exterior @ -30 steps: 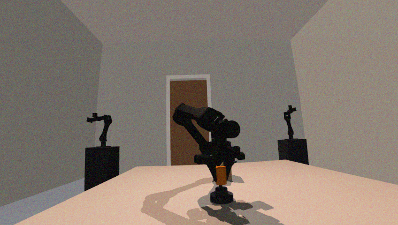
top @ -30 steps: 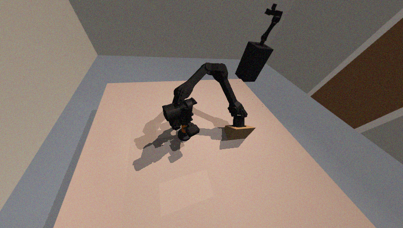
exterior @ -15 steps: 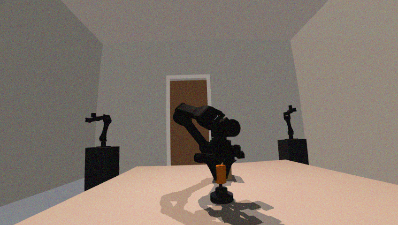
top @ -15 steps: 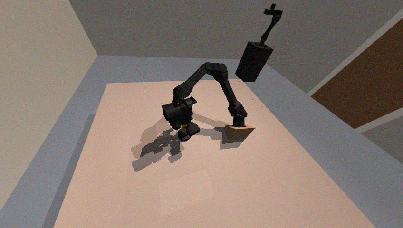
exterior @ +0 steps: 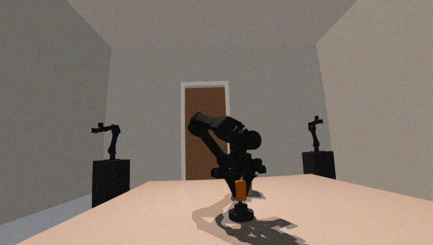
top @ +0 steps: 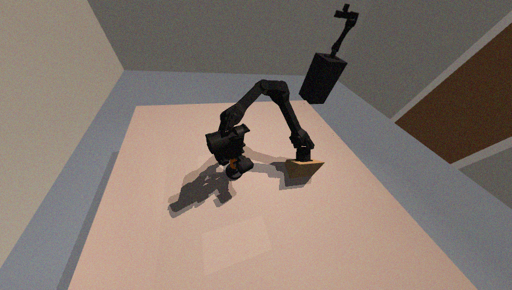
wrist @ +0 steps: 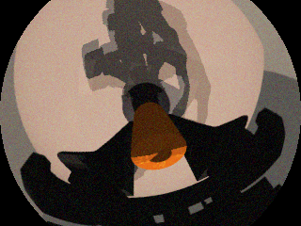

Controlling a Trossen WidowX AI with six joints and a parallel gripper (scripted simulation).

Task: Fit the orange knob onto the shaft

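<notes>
My gripper tip is 20 mm below the orange knob. The rest, counted from my gripper tip: pedestal 40 mm below.
</notes>
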